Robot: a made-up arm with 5 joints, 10 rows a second.
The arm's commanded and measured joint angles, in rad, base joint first. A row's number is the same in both.
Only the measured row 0 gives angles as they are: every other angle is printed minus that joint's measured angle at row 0.
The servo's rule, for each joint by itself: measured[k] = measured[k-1] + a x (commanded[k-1-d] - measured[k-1]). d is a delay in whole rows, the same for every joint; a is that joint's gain. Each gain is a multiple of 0.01, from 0.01 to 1. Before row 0 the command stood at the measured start. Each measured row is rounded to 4 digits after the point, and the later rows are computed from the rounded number. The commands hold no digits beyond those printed.
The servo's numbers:
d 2
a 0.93 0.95 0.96 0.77 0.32
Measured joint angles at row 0:
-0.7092, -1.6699, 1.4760, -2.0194, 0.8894
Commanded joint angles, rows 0 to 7:
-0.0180, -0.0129, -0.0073, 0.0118, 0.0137
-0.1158, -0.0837, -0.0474, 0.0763, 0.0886
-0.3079, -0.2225, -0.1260, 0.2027, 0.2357
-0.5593, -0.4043, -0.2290, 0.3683, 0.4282
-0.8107, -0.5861, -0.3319, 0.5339, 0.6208
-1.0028, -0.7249, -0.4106, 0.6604, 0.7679
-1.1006, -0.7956, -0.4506, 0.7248, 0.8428
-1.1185, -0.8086, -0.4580, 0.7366, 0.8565
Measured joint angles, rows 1 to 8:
0.0000, 0.0000, 0.0000, 0.0000, 0.0000
0.0000, 0.0000, 0.0000, 0.0000, 0.0000
-0.0167, -0.0123, -0.0070, 0.0091, 0.0044
-0.1089, -0.0801, -0.0458, 0.0608, 0.0313
-0.2940, -0.2154, -0.1228, 0.1701, 0.0967
-0.5407, -0.3949, -0.2248, 0.3227, 0.2028
-0.7918, -0.5765, -0.3276, 0.4853, 0.3366
-0.9880, -0.7175, -0.4073, 0.6201, 0.4746

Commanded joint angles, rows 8 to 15:
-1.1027, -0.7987, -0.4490, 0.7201, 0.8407
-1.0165, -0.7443, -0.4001, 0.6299, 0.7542
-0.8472, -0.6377, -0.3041, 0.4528, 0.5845
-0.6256, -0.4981, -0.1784, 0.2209, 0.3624
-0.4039, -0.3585, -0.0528, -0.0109, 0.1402
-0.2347, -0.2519, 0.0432, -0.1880, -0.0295
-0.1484, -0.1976, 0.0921, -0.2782, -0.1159
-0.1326, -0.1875, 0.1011, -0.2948, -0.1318
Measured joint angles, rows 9 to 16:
-1.0927, -0.7917, -0.4489, 0.7007, 0.5924
-1.1167, -0.8078, -0.4576, 0.7283, 0.6769
-1.1037, -0.7992, -0.4493, 0.7220, 0.7293
-1.0226, -0.7470, -0.4021, 0.6511, 0.7373
-0.8595, -0.6432, -0.3080, 0.4984, 0.6884
-0.6420, -0.5054, -0.1836, 0.2847, 0.5841
-0.4206, -0.3658, -0.0580, 0.0571, 0.4421
-0.2477, -0.2576, 0.0392, -0.1316, 0.2912

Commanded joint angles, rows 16 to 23:
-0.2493, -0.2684, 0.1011, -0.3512, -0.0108
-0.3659, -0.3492, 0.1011, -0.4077, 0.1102
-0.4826, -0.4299, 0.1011, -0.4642, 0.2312
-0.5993, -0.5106, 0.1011, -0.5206, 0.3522
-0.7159, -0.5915, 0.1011, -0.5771, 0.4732
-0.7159, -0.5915, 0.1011, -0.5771, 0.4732
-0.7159, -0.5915, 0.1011, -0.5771, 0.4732
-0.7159, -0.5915, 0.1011, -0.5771, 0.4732
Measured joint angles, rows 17 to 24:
-0.1554, -0.2006, 0.0900, -0.2445, 0.1609
-0.1342, -0.1882, 0.1007, -0.2832, 0.0672
-0.2412, -0.2644, 0.1011, -0.3356, 0.0422
-0.3572, -0.3450, 0.1011, -0.3911, 0.0640
-0.4738, -0.4257, 0.1011, -0.4474, 0.1175
-0.5905, -0.5064, 0.1011, -0.5038, 0.1926
-0.7071, -0.5872, 0.1011, -0.5602, 0.2824
-0.7153, -0.5913, 0.1011, -0.5732, 0.3435

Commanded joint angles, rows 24 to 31:
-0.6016, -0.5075, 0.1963, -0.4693, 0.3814
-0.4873, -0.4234, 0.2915, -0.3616, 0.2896
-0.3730, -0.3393, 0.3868, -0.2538, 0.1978
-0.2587, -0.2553, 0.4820, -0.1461, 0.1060
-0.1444, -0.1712, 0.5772, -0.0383, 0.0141
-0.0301, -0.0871, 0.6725, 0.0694, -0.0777
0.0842, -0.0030, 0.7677, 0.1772, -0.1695
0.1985, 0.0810, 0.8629, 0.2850, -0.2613
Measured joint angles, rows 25 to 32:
-0.7159, -0.5915, 0.1011, -0.5762, 0.3850
-0.7159, -0.5915, 0.1011, -0.5769, 0.4132
-0.6096, -0.5117, 0.1925, -0.4940, 0.4030
-0.4959, -0.4278, 0.2875, -0.3921, 0.3667
-0.3816, -0.3437, 0.3828, -0.2856, 0.3127
-0.2673, -0.2597, 0.4780, -0.1782, 0.2466
-0.1530, -0.1756, 0.5732, -0.0705, 0.1722
-0.0387, -0.0915, 0.6685, 0.0372, 0.0922

